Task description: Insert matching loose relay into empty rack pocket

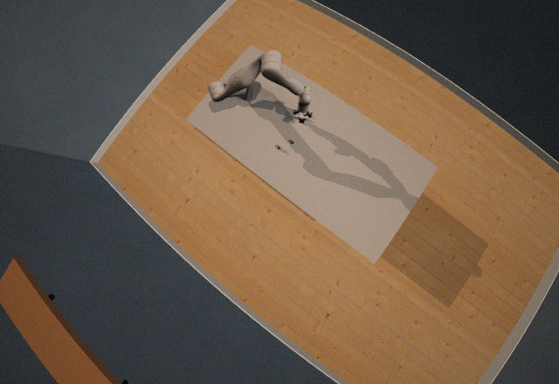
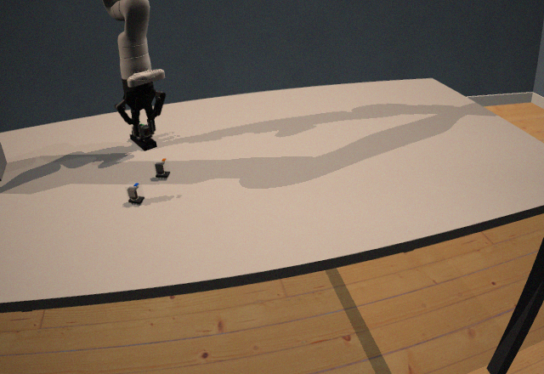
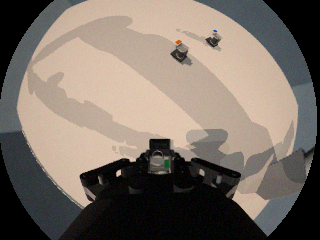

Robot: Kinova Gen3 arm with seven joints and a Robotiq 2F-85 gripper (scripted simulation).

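Now: hand 4 cm above the black rack, 3 cm to the right of it and 1 cm past it.
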